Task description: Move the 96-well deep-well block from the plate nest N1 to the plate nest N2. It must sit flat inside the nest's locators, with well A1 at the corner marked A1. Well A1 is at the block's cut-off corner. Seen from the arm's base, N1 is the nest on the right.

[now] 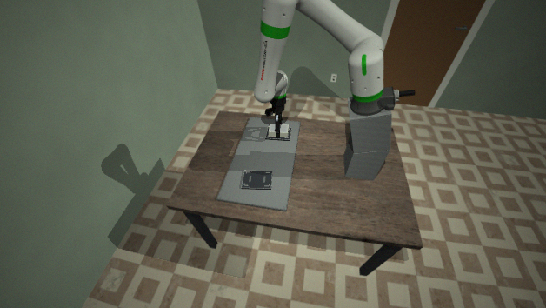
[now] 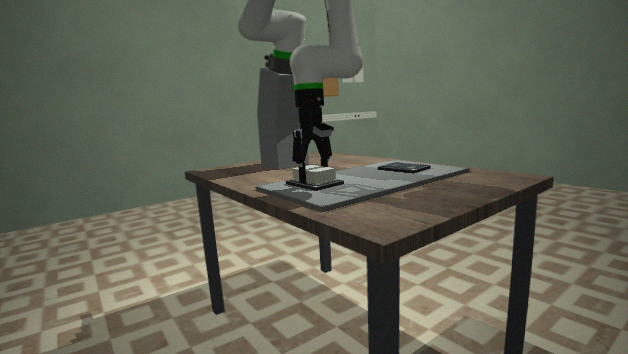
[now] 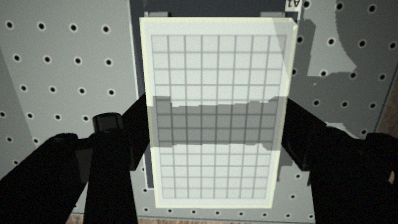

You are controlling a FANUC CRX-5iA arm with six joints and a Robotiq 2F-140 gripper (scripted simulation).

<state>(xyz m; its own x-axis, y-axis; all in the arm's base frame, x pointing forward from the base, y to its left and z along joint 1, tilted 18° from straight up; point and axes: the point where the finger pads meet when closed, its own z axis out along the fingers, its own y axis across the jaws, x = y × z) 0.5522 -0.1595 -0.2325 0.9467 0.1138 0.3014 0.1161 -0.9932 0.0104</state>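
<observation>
My gripper is now 30 mm short of the plate nest, 390 mm to the right of it and 30 mm above it. Round my hand: white 96-well deep-well block: 10 mm below.
</observation>
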